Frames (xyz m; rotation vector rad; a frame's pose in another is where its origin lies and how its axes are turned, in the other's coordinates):
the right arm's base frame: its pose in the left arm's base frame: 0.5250 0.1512 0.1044 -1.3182 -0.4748 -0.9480
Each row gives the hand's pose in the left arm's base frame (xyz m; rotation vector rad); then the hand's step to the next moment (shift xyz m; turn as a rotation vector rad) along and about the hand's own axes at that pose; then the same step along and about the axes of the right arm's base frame.
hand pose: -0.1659 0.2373 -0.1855 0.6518 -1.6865 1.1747
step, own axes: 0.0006 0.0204 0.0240 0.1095 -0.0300 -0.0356
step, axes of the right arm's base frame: -0.0182 -0.0148 -0.0210 0.0754 -0.0746 0.0539
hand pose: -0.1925 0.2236 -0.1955 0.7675 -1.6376 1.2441
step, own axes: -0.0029 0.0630 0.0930 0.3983 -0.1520 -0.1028
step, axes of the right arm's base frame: -0.0496 -0.0423 -0.0915 0.3139 -0.2551 0.1693
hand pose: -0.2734 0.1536 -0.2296 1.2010 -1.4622 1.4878
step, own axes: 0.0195 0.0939 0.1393 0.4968 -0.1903 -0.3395
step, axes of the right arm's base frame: -0.0134 -0.0431 -0.1630 0.3241 -0.3562 0.4078
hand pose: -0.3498 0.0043 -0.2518 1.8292 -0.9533 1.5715
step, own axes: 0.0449 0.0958 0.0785 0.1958 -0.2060 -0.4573
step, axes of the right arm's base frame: 0.0450 -0.0325 -0.1195 0.0217 -0.2601 0.4709
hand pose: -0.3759 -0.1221 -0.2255 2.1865 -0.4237 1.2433
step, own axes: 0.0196 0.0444 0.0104 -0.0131 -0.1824 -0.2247
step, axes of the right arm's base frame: 0.0300 -0.0202 -0.0339 -0.1085 -0.0683 0.2598
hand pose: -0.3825 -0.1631 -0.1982 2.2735 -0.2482 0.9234
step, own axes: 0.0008 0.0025 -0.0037 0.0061 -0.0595 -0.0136
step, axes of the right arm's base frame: 0.0014 -0.0042 0.0009 -0.0199 0.0262 0.0518
